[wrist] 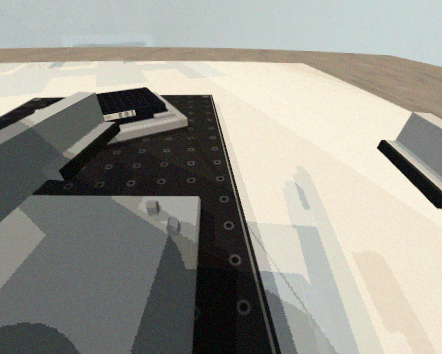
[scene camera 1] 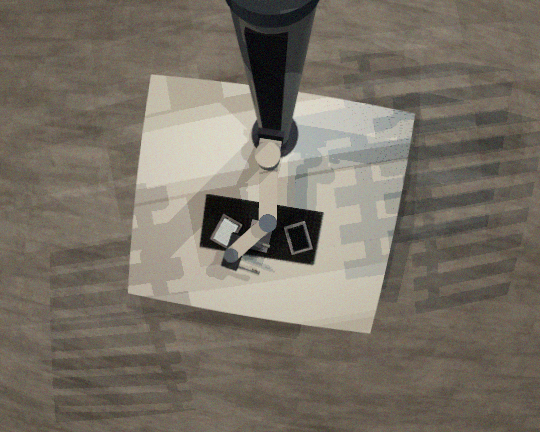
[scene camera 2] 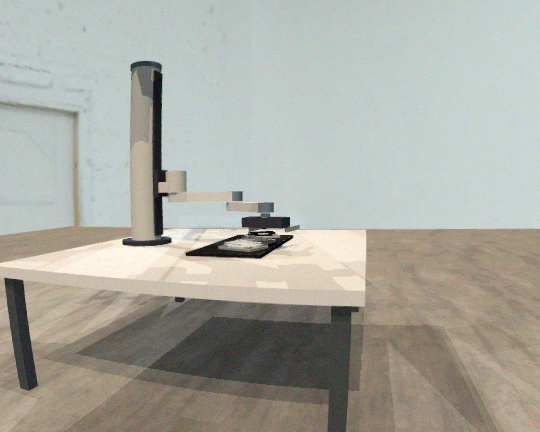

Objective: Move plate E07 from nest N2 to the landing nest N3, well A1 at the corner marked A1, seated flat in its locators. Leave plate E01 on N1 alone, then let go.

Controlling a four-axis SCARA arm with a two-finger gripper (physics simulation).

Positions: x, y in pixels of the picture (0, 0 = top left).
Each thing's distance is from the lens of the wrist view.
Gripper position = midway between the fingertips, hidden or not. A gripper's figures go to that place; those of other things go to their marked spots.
gripper [wrist: 248, 119]: 11 cm
dark well plate [wrist: 125, 106]: 27 cm
deck [wrist: 189, 161]: 20 cm
The marked spots on the deck and the dark well plate are 11 cm apart.
